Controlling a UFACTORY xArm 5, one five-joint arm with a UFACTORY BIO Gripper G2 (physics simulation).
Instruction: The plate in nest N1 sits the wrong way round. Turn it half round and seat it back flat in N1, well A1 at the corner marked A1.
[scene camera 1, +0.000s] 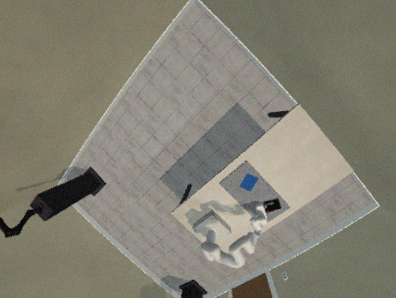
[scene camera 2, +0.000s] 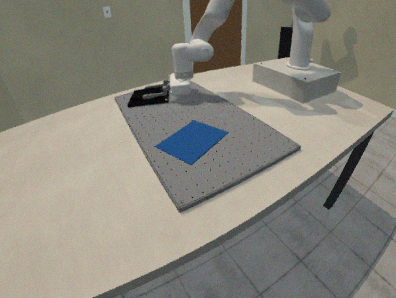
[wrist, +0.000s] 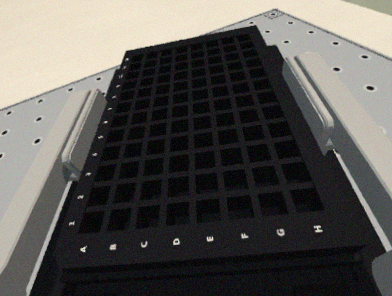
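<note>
The black plate lies level and low at the nest at the far end of the grey board. In the wrist view, row 1 and the letters A to H are at its near edge, with well A1 at the near left. My gripper is shut on the plate's two long sides. Black parts of nest N1 show in front of and beside the plate. Black against black hides whether the plate is fully seated. The nest's A1 corner mark cannot be made out.
A blue sheet lies flat on the grey perforated board, apart from the plate. The board lies on the beige table. The arm's box-shaped base stands on the table beside the board.
</note>
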